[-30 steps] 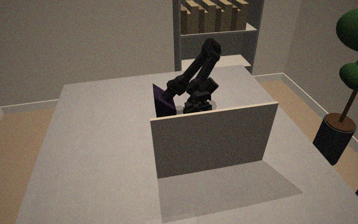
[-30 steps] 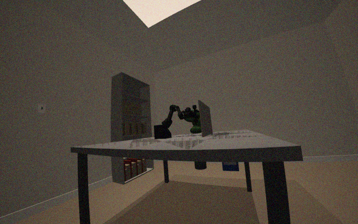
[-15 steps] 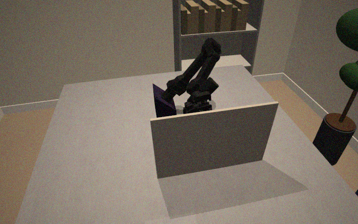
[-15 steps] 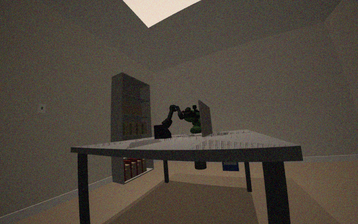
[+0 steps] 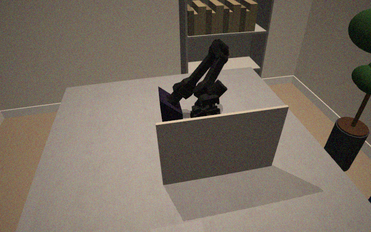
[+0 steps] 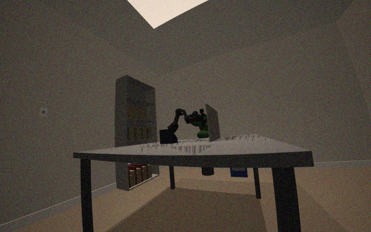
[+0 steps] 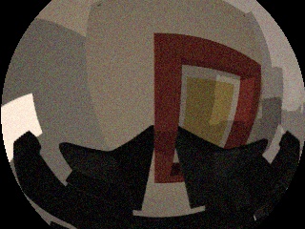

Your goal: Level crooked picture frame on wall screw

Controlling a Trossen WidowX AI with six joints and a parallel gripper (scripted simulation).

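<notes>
My gripper tip is now 50 mm above the dark red picture frame. The rest, counted from my gripper tip: wall panel (70 mm below, 10 mm to the left, 10 mm ahead).
</notes>
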